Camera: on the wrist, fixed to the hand. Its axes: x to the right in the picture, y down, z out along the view.
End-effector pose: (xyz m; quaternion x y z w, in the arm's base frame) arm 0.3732 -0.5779 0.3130 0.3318 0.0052 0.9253 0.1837
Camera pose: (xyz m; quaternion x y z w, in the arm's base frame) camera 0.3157 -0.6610 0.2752 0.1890 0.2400 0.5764 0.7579
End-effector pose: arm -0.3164 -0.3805 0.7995 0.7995 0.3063 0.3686 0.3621
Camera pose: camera -0.3468 -0.4195 0.8954 0.3624 0.7858 0.0719 0.4960
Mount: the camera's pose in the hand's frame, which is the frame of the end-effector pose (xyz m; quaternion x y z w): -0.0107 0.0919 -0.0556 0.0023 0.0565 -0.6740 0.7365
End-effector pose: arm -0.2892 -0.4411 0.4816 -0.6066 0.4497 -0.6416 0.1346
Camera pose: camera -0.3710 -0.4618 0.4143 0.7133 0.0715 0.5986 0.3573
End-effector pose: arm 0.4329 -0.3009 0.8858 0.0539 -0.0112 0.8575 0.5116
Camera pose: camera 0.3527 -0.3499 0.8327 0.0000 0.0590 0.2898 0.9553
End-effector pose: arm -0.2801 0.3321 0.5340 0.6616 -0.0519 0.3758 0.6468
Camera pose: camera -0.3626 0.3629 0.5964 0.5025 0.4451 -0.1217 0.7311
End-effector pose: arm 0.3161 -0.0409 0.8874 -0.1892 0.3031 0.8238 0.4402
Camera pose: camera 0.2472 -0.1239 0.8828 -0.3892 0.1225 0.2986 0.8628
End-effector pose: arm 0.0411 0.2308 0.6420 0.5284 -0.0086 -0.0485 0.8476
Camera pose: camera 0.0408 0.3217 0.7002 0.3997 0.3976 -0.5771 0.5908
